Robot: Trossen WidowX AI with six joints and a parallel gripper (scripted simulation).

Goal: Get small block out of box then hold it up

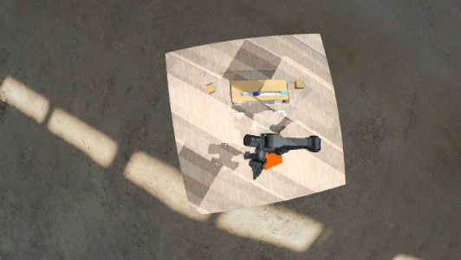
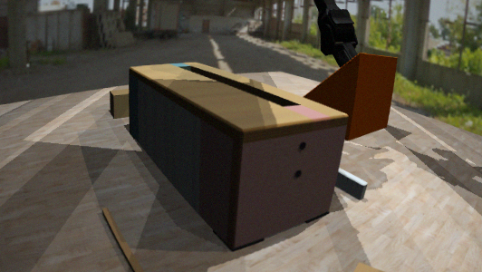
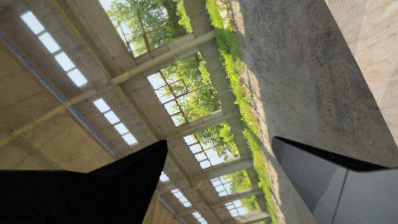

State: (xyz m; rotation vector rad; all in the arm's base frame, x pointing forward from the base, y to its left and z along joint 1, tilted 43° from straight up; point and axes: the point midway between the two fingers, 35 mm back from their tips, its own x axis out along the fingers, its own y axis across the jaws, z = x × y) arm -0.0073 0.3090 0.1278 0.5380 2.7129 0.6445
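Now: gripper tip 45 cm short of the blue block, 19 cm to the left of it and 35 cm above it. The rest, counted from my gripper tip: thin wooden strip: 68 cm ahead, 9 cm to the right, 43 cm below; wooden-topped box: 43 cm ahead, 21 cm to the right, 37 cm below.
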